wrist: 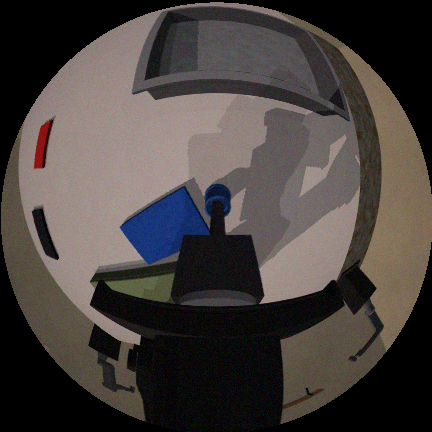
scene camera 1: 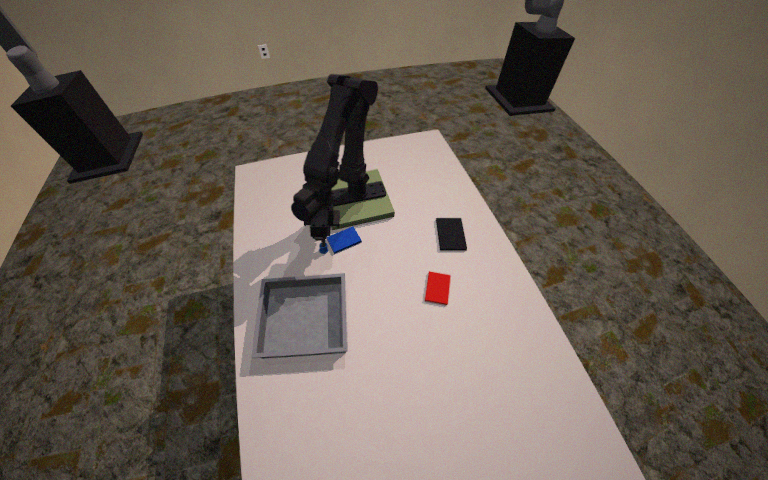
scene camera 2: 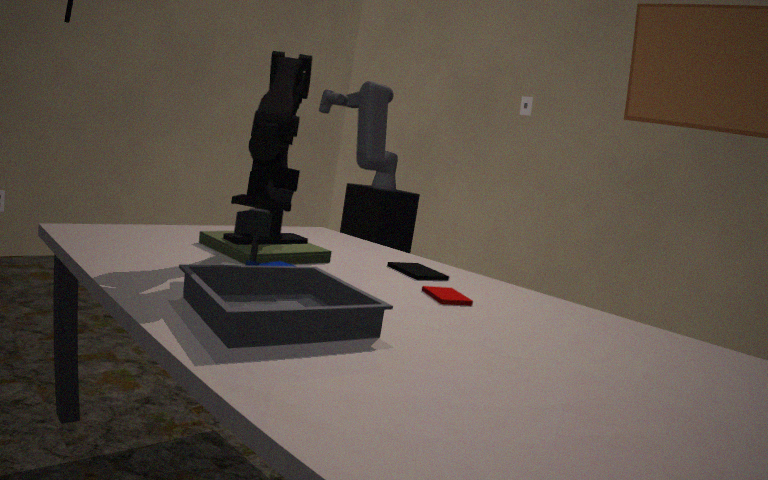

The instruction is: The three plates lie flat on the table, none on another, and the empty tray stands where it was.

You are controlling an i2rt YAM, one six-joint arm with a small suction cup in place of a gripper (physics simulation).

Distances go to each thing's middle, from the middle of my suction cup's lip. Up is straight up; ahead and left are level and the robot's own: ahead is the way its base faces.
Labels:
My suction cup is now 2 cm past the blue plate [wrist: 155, 232], 7 cm to the right of it and 1 cm above it. From my suction cup the other things lie so: grey tray [scene camera 2: 245, 306] (22 cm ahead, 9 cm to the right, 1 cm above); black plate [scene camera 1: 451, 236] (4 cm ahead, 43 cm to the left, 1 cm below).

